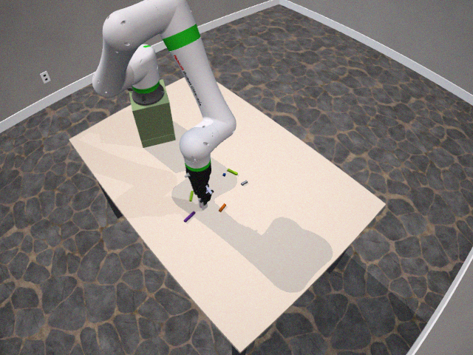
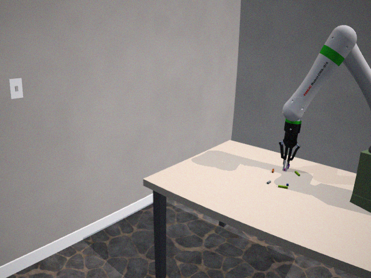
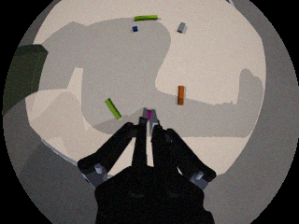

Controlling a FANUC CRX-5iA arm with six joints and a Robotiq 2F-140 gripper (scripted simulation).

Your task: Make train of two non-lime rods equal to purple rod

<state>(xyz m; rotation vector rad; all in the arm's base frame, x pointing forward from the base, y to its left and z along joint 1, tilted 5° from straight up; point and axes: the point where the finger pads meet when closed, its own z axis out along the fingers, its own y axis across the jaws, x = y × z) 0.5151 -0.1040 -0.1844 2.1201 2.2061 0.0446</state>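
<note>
My gripper is now 70 mm to the left of the purple rod and 30 mm above it. Round my hand: magenta rod: 30 mm below; then orange rod: 60 mm ahead, 60 mm to the left, 30 mm below; then blue rod: 70 mm behind, 180 mm to the left, 30 mm below.
</note>
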